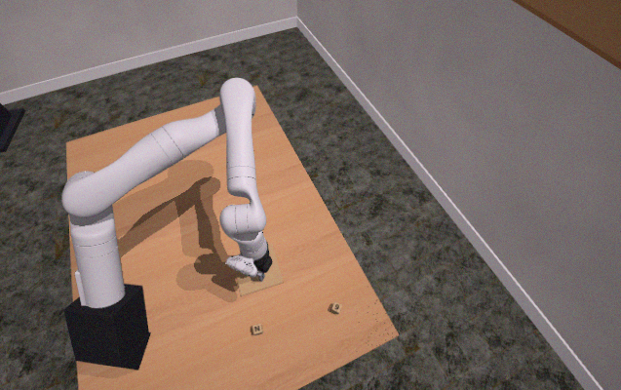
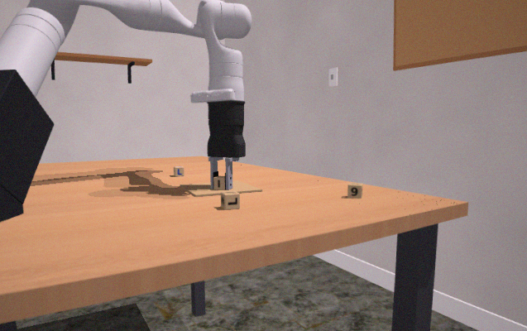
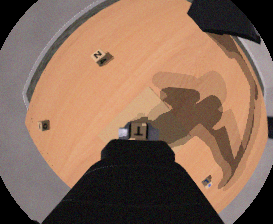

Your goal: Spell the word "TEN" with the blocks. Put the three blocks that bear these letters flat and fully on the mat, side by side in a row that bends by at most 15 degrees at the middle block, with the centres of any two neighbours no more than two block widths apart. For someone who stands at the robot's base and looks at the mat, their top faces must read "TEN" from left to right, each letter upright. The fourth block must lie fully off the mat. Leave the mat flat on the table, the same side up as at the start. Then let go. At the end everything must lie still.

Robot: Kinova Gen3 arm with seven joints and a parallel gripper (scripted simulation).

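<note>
My gripper is now 3 cm to the right of the mat and 2 cm above it.
</note>
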